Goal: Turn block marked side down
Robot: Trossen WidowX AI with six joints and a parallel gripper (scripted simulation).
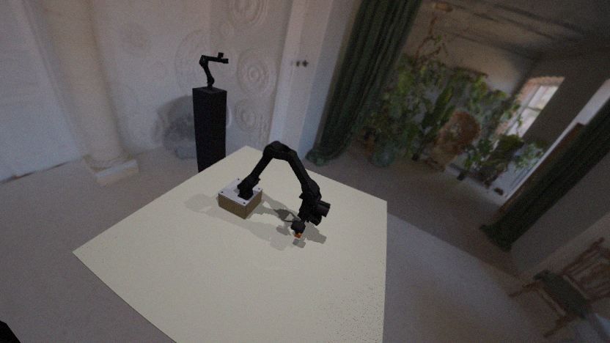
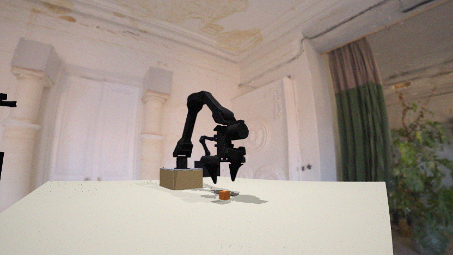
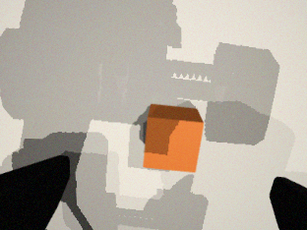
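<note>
The block is 10 mm behind my gripper tip and 50 mm below it.
</note>
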